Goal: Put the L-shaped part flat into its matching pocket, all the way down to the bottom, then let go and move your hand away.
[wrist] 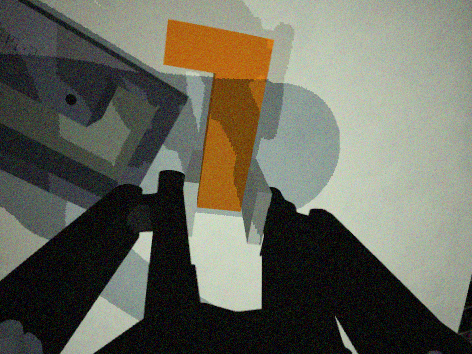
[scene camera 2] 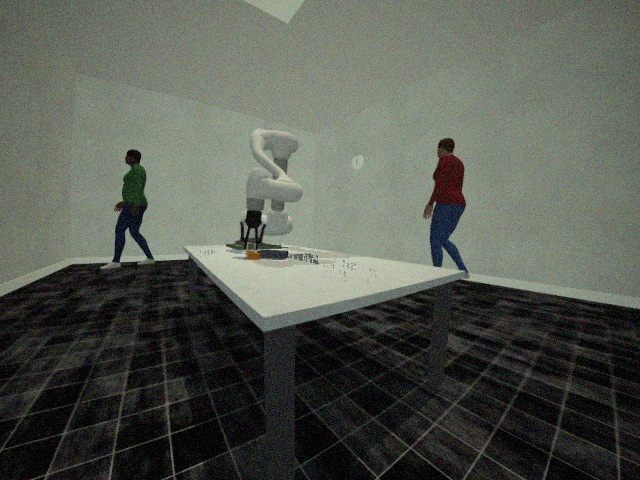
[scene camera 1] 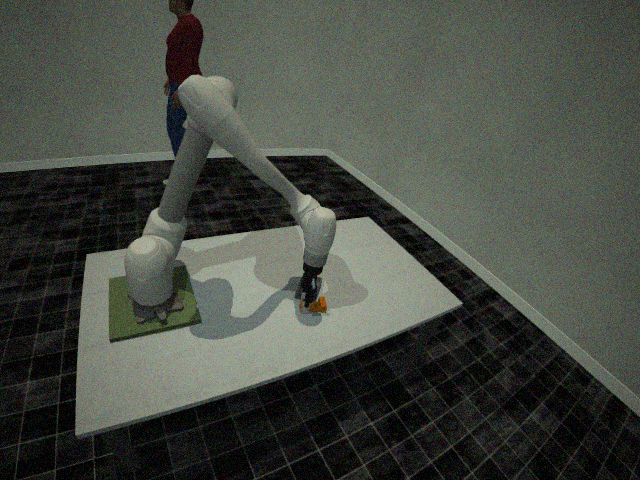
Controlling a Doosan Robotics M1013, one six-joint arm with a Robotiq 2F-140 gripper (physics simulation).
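Pixels of known places: gripper, fingertip midpoint: (wrist: 221, 173) (scene camera 1: 303, 308); arm's base at its link origin: (scene camera 2: 250, 244) (scene camera 1: 155, 301).
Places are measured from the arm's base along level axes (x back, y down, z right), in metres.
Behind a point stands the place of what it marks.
Note:
The orange L-shaped part (scene camera 1: 315, 306) @[x -0.559, y -0.010, z 0.316 m] (scene camera 2: 252, 254) @[x -0.611, y -0.006, z 0.321 m] (wrist: 225, 145) @[x -0.551, y -0.011, z 0.296 m] is between my fingers, held by its long leg, with its short leg pointing away from the wrist. My gripper (scene camera 1: 309, 295) (scene camera 2: 253, 244) @[x -0.525, y 0.015, z 0.287 m] (wrist: 221, 173) @[x -0.525, y 0.015, z 0.287 m] is shut on it, low over the white table (scene camera 1: 248, 361) @[x -0.205, y 0.019, z 0.397 m] (scene camera 2: 310, 289) @[x -1.179, y 0.020, z 0.472 m]. The grey fixture block (scene camera 1: 299, 288) @[x -0.559, y -0.014, z 0.200 m] (scene camera 2: 273, 253) @[x -0.651, y -0.009, z 0.228 m] (wrist: 41, 49) @[x -0.635, y -0.016, z 0.221 m] lies just beside the part, to the upper left in the wrist view. Its L-shaped pocket (wrist: 95, 133) @[x -0.583, y 0.015, z 0.216 m] is open and empty. The part is beside the block, not over the pocket.
The arm's base stands on a green plate (scene camera 1: 121, 323) @[x 0.144, y 0.001, z 0.055 m] at the table's left. A person in red (scene camera 1: 182, 51) (scene camera 2: 447, 207) walks behind the table and a person in green (scene camera 2: 133, 207) walks at the far left. The floor is dark tiles.

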